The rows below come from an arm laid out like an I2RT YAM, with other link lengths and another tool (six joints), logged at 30 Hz.
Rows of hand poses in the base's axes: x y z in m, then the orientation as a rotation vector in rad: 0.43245 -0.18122 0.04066 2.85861 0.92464 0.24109; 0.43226 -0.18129 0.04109 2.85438 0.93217 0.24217; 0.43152 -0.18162 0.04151 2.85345 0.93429 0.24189; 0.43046 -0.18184 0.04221 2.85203 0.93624 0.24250; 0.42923 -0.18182 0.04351 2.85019 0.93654 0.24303; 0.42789 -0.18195 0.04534 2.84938 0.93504 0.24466; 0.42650 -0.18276 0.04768 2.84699 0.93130 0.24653; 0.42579 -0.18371 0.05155 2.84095 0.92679 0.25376; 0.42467 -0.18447 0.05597 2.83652 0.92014 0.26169; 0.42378 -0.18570 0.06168 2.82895 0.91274 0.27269; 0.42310 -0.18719 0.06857 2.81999 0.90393 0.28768; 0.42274 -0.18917 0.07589 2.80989 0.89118 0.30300; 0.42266 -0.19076 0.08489 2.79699 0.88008 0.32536; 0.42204 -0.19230 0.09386 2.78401 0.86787 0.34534; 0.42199 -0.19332 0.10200 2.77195 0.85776 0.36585; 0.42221 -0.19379 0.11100 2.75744 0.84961 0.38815
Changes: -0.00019 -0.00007 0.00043 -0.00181 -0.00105 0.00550; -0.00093 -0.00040 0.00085 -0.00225 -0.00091 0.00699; -0.00199 -0.00062 0.00155 -0.00291 -0.00149 0.00848; -0.00322 -0.00060 0.00285 -0.00436 -0.00238 0.00894; -0.00456 -0.00073 0.00468 -0.00498 -0.00383 0.00815; -0.00595 -0.00154 0.00702 -0.00748 -0.00626 0.00612; -0.00666 -0.00249 0.01089 -0.01194 -0.01324 0.00434; -0.00778 -0.00325 0.01531 -0.01520 -0.02041 0.00096; -0.00867 -0.00448 0.02102 -0.02055 -0.03060 -0.00234; -0.00935 -0.00597 0.02791 -0.02624 -0.04390 -0.00620; -0.00971 -0.00795 0.03523 -0.03360 -0.05834 -0.01250; -0.00979 -0.00954 0.04423 -0.04085 -0.07785 -0.01700; -0.01041 -0.01108 0.05320 -0.04892 -0.09615 -0.02238; -0.01046 -0.01210 0.06134 -0.05536 -0.11421 -0.02646; -0.01024 -0.01257 0.07034 -0.06280 -0.13402 -0.02882
